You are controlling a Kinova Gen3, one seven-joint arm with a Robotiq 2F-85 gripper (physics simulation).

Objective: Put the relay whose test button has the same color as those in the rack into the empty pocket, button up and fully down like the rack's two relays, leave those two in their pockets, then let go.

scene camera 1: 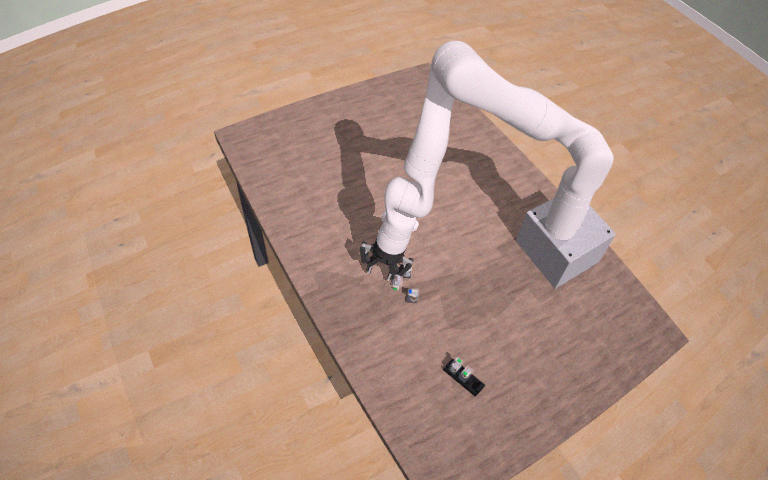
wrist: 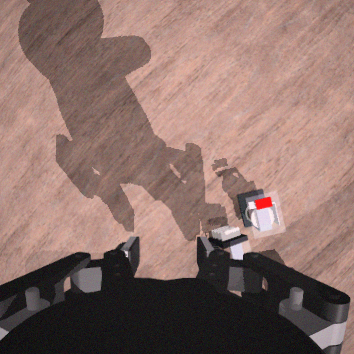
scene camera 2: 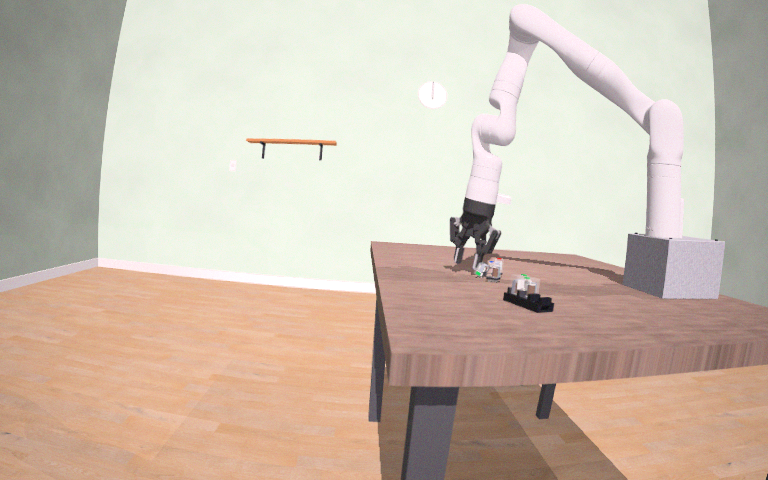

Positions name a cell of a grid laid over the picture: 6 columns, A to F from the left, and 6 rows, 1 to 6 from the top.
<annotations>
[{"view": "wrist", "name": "my gripper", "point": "C5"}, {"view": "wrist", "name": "green-button relay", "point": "D5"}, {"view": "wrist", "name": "red-button relay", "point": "E4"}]
</annotations>
